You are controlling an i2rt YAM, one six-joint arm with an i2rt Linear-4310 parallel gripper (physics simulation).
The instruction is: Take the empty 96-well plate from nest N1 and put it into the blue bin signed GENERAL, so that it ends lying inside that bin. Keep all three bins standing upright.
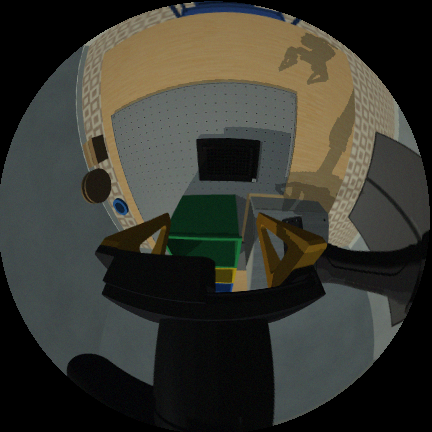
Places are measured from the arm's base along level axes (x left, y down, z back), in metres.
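Where they show: gripper, fingertip midpoint: (pixel 213 217).
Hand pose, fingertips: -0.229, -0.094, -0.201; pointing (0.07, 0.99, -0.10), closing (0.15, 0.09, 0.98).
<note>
Each offset is from my fingertips to the top centre of the thing, as dx, dy, dz. "pt": to the spot under its first point. Level surfaces: height alone.
A black rectangular piece with a grid of small wells @(pt +0.001, +0.219, +0.020) (pixel 228 160) lies flat on the grey perforated board, beyond the bins; a small pale mark shows at its near right corner. I cannot tell the 96-well plate from its nest there, and no N1 label is readable. My gripper (pixel 213 217) is open and empty, its two orange fingers wide apart on the near side of the black piece. The blue bin @(+0.430, +0.064, -0.086) (pixel 224 288) shows as a small strip behind the gripper body, with its sign hidden. The yellow bin @(+0.299, +0.064, -0.073) (pixel 225 275) and the larger green bin @(+0.168, +0.064, -0.061) (pixel 204 216) stand upright beyond it.
The grey perforated board @(dy +0.242) (pixel 150 135) lies on the wooden table @(dy +0.256) (pixel 200 45). A grey base plate (pixel 300 204) is right of the green bin. A blue ring-shaped object (pixel 120 206) and a dark round object (pixel 96 185) are at the left. A blue structure (pixel 230 9) shows at the far edge.
</note>
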